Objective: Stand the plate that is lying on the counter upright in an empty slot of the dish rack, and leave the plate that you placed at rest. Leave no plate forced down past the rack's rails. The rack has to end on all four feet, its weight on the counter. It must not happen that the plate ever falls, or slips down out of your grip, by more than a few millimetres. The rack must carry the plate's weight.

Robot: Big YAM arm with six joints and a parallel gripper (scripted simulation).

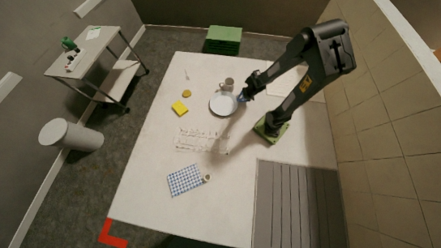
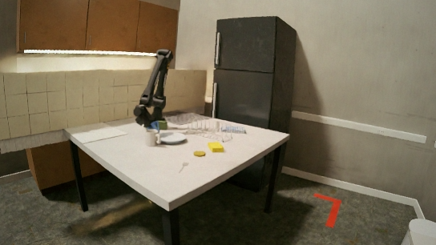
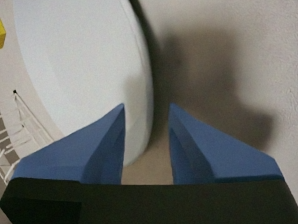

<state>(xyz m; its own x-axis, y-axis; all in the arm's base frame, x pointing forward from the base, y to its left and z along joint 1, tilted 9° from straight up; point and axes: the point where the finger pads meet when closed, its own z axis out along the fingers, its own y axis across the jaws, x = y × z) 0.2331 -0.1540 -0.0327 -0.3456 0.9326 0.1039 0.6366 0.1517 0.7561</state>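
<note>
Now: hand 10 cm short of the white mug and 11 cm to the left of it. Round my hand: spoon 46 cm ahead, 17 cm to the right, 4 cm below; then draining mat 41 cm behind, 32 cm to the right, 4 cm below; then yellow disc 39 cm ahead, 1 cm to the left, 3 cm below.
</note>
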